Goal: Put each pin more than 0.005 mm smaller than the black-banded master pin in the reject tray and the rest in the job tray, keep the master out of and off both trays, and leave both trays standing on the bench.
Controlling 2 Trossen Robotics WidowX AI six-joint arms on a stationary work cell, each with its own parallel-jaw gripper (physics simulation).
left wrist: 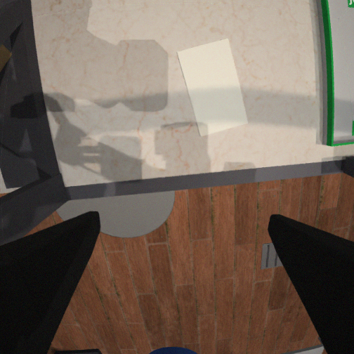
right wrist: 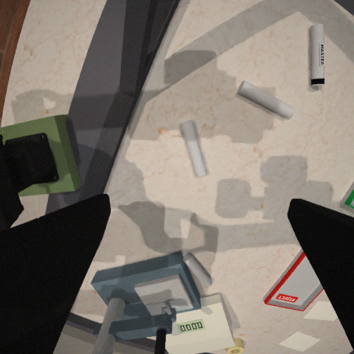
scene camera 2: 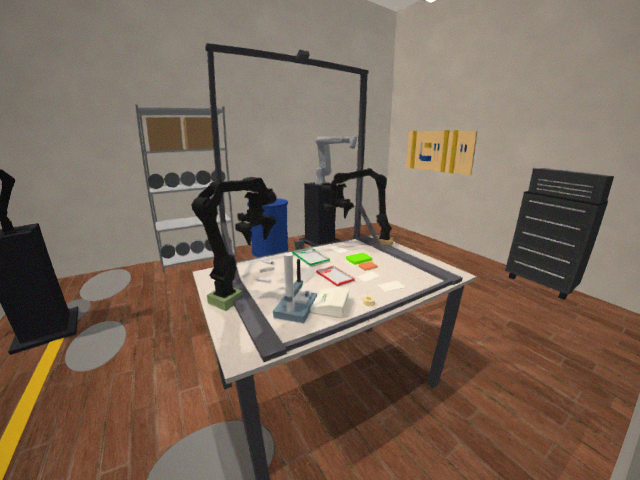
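Where they show: left gripper, fingertip midpoint: (scene camera 2: 338, 219); right gripper, fingertip midpoint: (scene camera 2: 257, 242); left arm's base at its link origin: (scene camera 2: 384, 238); right arm's base at its link origin: (scene camera 2: 224, 292).
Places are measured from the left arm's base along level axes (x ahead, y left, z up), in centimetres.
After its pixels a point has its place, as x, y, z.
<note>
The master pin (right wrist: 317, 55), white with a black band, lies on the bench at the upper right of the right wrist view. Plain grey pins (right wrist: 265, 100) (right wrist: 194, 149) lie left of it; another pin (right wrist: 198, 270) lies beside the blue gauge stand (scene camera 2: 294, 311) @(90.6, -18.8, -1.6) (right wrist: 142, 266). The red-rimmed reject tray (scene camera 2: 326, 277) @(58.3, -18.2, -3.2) (right wrist: 285, 277) and green-rimmed job tray (scene camera 2: 302, 258) @(43.2, -37.4, -2.8) (left wrist: 330, 75) stand on the bench. My right gripper (scene camera 2: 257, 239) @(71.1, -46.2, 14.6) (right wrist: 201, 205) is open and empty above the pin side. My left gripper (scene camera 2: 338, 210) @(9.8, -28.4, 11.5) (left wrist: 185, 221) is open and empty above the bench's far edge.
A cream readout box (scene camera 2: 332, 301) @(82.1, -7.3, 0.4) (right wrist: 215, 340) with a digital display stands beside the gauge. A yellow ring (scene camera 2: 368, 300) @(72.0, 4.4, -2.5), a bright green block (scene camera 2: 358, 257) @(30.6, -9.7, -2.7), an orange block (scene camera 2: 368, 266) @(38.7, -2.4, -3.3) and pale paper sheets (scene camera 2: 391, 285) @(52.6, 11.2, -4.5) (left wrist: 212, 87) lie on the bench. Dark frame rails edge the bench.
</note>
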